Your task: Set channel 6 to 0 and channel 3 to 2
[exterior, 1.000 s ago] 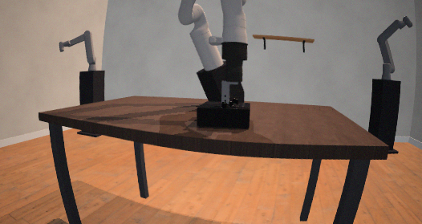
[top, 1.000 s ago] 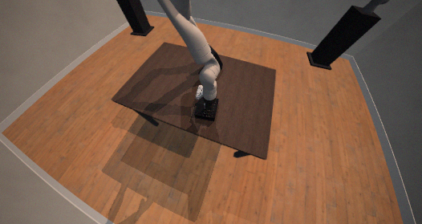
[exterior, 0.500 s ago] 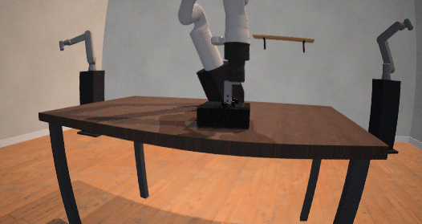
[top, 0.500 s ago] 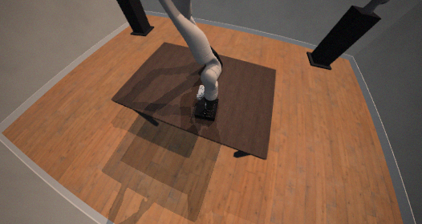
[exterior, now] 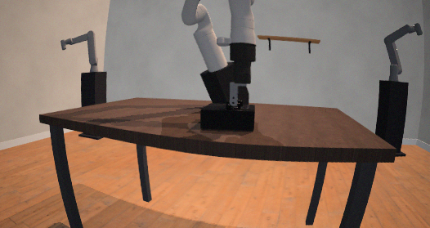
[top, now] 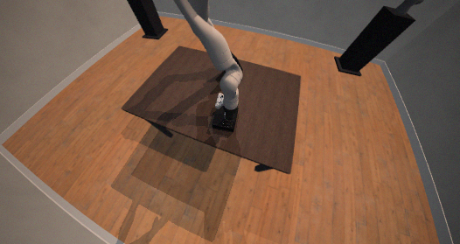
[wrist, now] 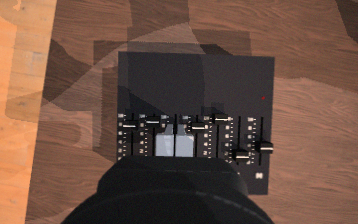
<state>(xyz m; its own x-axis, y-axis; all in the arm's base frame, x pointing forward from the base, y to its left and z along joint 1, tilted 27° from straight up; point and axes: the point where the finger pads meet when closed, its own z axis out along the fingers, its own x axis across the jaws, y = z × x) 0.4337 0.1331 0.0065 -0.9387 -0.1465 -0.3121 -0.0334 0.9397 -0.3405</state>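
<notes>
The channel 3 fader cap lies 20 mm to the left of my hand and 10 mm below it. The rest, counted from my hand: channel 1 fader cap: 40 mm ahead, 10 mm to the right, 10 mm below; channel 4 fader cap: 20 mm behind, 10 mm to the right, 10 mm below; channel 2 fader cap: 20 mm ahead, 10 mm to the right, 10 mm below.
</notes>
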